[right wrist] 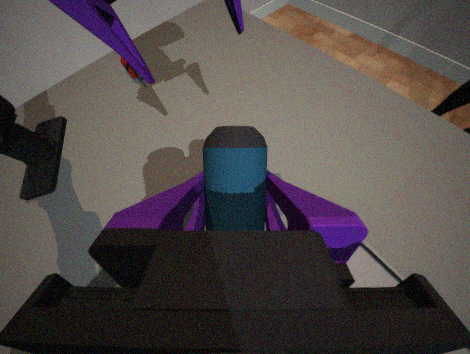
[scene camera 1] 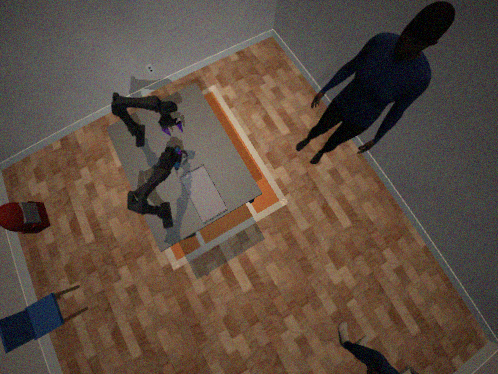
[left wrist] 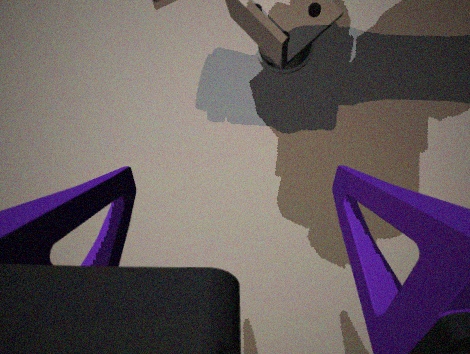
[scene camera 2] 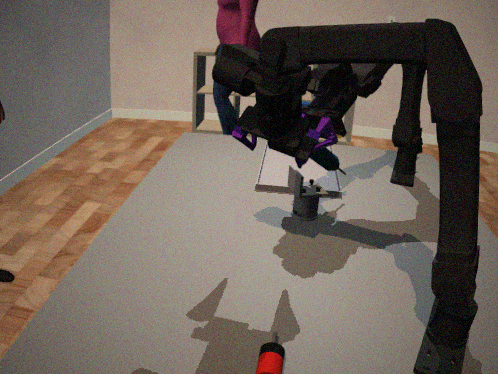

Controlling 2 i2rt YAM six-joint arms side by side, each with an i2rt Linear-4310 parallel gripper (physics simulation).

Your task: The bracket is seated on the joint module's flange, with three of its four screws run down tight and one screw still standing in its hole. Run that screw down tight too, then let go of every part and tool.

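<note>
The joint module stands on the table with the grey bracket on top. A dark screw stands higher than the other screw heads in scene camera 2. My right gripper is shut on the teal-and-black screwdriver; its tip points down, to the right of and above the bracket, apart from the screw in scene camera 2. My left gripper is open and empty, up and to the left of the bracket in scene camera 2.
A red screwdriver lies at the near end of the table in scene camera 2. A shallow white tray lies behind the joint module there. The two arms are close together above the module.
</note>
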